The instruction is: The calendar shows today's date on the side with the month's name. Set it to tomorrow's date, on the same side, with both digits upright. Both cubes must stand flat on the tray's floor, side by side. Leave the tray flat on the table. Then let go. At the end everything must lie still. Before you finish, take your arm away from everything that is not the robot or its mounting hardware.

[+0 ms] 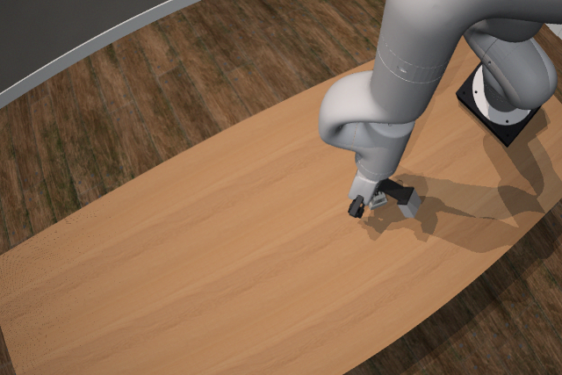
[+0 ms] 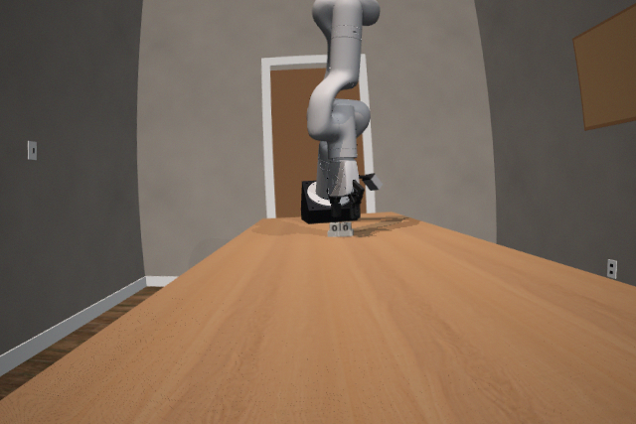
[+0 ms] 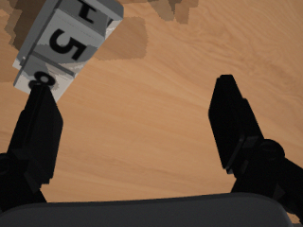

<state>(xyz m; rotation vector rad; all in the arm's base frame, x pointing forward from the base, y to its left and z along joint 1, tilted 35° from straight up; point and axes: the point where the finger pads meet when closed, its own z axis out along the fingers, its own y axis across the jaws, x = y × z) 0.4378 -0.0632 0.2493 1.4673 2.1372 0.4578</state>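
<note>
My hand is 50 mm past the white digit cube, 20 mm to the left of it and 40 mm above it. The rest, counted from my hand: calendar tray (50 mm behind, 60 mm below).
</note>
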